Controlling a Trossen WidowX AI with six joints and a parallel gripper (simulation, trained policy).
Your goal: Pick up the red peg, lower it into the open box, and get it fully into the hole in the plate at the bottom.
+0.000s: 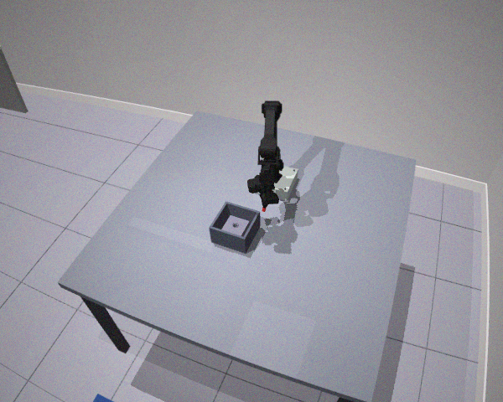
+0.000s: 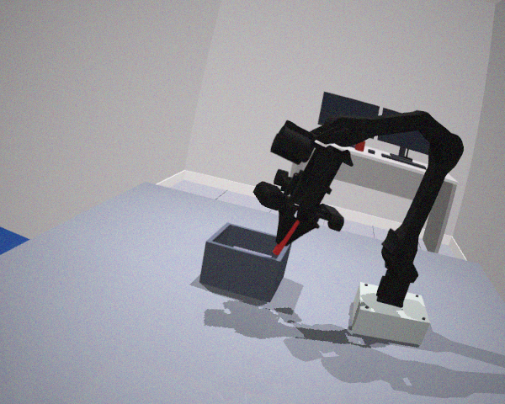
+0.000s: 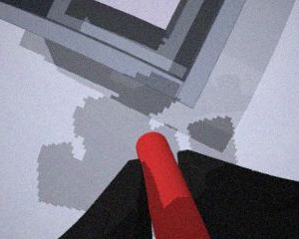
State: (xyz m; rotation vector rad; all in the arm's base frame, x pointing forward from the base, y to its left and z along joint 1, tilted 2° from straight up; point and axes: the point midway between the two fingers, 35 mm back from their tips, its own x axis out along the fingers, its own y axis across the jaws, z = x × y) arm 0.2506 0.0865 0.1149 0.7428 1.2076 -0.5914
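The grey plate lies 100 mm below my gripper tip, 90 mm to the right of it and 80 mm ahead of it. Round my gripper tip: red peg (20 mm above, 10 mm behind); dark grey box (110 mm below, 90 mm to the right, 80 mm ahead).
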